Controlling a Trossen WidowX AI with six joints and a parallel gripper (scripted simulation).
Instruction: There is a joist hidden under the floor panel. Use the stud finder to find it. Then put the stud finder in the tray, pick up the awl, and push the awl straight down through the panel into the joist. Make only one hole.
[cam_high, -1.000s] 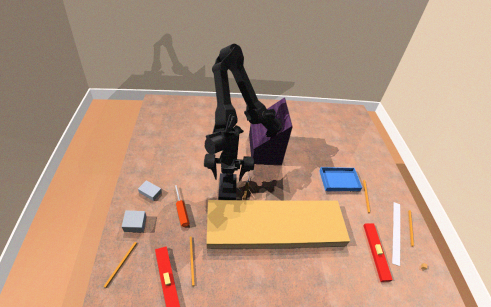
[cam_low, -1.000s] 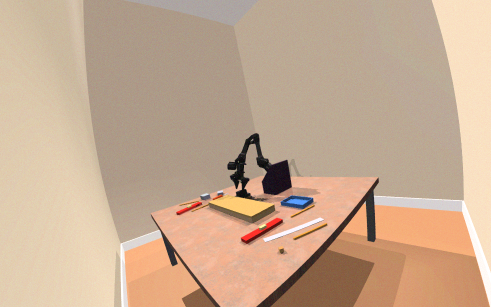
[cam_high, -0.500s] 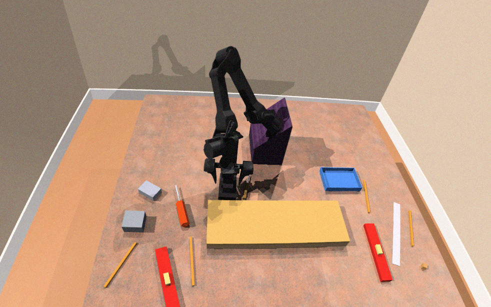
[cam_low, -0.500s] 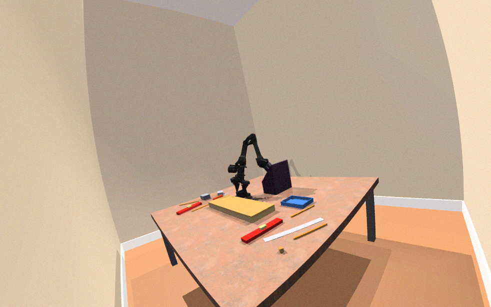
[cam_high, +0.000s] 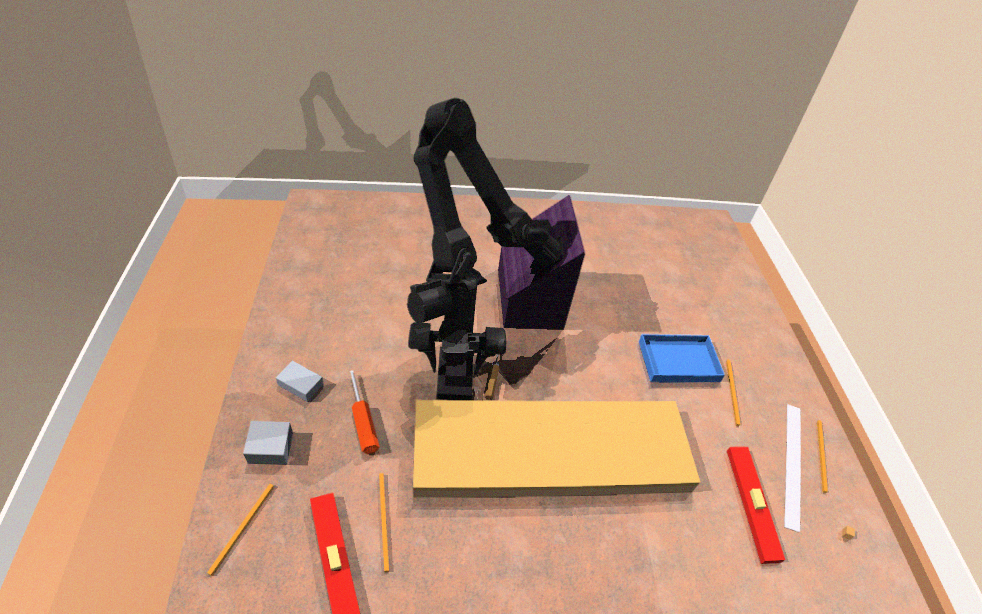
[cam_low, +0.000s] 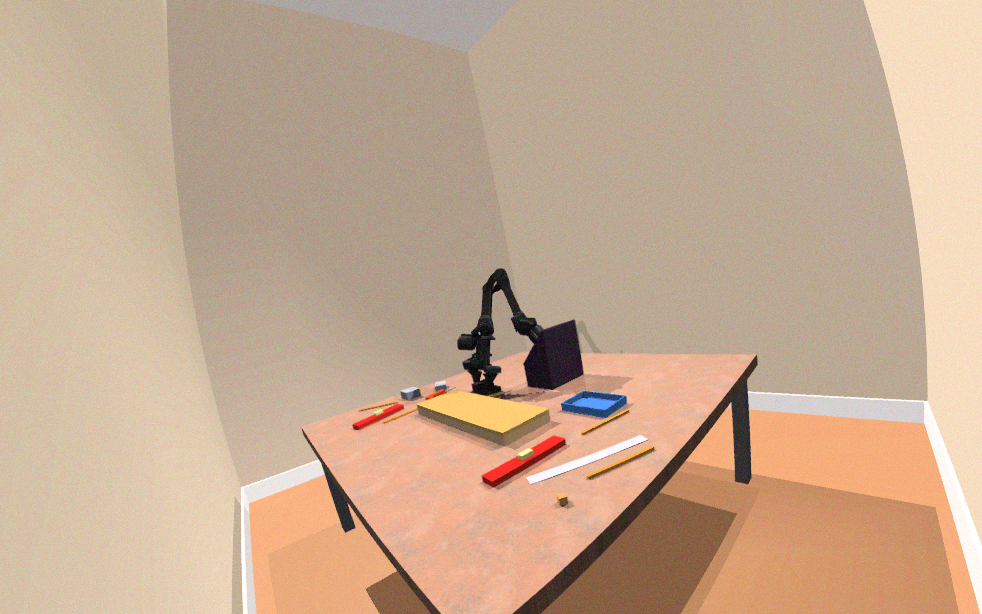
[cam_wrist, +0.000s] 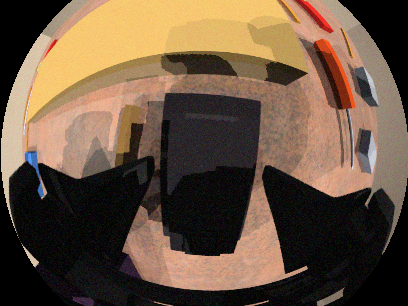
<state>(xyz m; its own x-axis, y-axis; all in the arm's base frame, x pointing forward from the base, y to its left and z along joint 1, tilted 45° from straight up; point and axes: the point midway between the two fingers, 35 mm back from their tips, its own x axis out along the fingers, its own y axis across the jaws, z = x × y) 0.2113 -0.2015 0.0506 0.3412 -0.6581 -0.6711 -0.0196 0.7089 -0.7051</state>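
The stud finder is 2 cm behind my gripper tip and 2 cm above it. Also, from my gripper tip: white strip 70 cm to the left, 16 cm ahead, 2 cm below; then blue tray 50 cm to the left, 9 cm behind, 1 cm below; then awl 8 cm to the left, 3 cm behind, 2 cm below.
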